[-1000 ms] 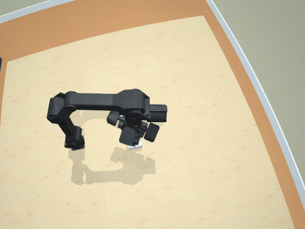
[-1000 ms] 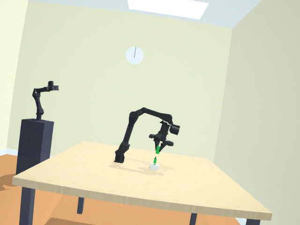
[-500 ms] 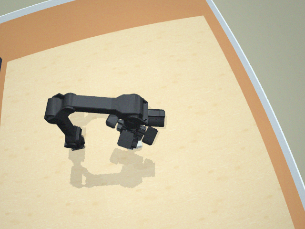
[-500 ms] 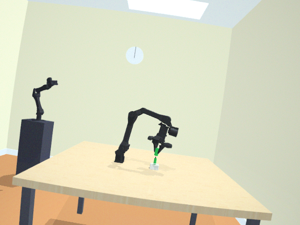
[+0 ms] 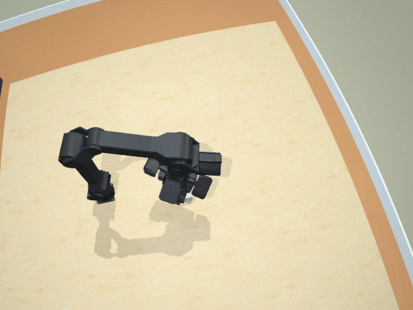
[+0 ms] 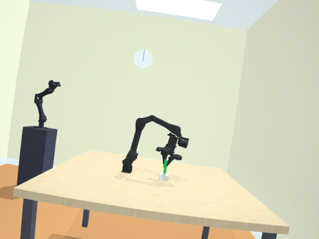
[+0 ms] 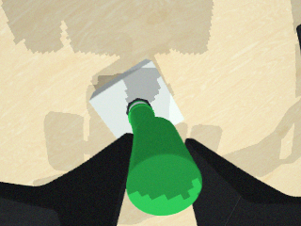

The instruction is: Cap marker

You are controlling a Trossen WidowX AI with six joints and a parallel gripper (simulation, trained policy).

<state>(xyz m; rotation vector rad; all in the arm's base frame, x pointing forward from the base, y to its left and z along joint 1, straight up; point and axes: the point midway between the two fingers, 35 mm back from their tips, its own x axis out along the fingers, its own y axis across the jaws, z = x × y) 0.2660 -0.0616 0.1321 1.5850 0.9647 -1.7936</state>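
My gripper tip is 1 cm below the green cap. From my gripper tip the other things lie so: white holder block: 8 cm below.
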